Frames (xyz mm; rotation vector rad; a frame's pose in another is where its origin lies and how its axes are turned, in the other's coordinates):
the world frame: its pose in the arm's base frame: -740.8 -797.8 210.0 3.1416 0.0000 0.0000
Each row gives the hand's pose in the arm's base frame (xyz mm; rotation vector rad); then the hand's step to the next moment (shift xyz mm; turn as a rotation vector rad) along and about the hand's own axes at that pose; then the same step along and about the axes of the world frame.
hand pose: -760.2 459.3 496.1 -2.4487 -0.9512 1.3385
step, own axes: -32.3 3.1 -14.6 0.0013 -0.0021 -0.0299
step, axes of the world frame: 0.7 20.5 -29.1 0.0238 -0.0063 -0.0172
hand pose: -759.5 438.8 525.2 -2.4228 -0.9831 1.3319
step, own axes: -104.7 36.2 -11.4 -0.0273 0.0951 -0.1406
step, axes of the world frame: -13.1 93.0 -59.9 0.1470 0.0710 -0.0539
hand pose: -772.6 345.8 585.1 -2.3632 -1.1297 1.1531
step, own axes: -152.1 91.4 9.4 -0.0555 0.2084 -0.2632
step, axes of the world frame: -16.1 174.9 -27.3 0.2896 0.1562 -0.0868
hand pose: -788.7 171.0 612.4 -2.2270 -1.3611 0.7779
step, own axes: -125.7 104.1 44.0 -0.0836 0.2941 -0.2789
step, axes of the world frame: -5.2 155.7 65.7 0.3466 0.2197 -0.0537
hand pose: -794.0 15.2 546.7 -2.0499 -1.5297 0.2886
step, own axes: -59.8 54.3 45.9 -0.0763 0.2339 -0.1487
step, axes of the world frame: 2.4 52.2 76.8 0.2371 0.1615 0.0188
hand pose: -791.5 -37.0 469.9 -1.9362 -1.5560 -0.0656
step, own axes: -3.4 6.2 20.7 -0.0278 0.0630 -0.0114
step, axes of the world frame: -2.6 -7.0 20.6 0.0518 0.0352 0.0307
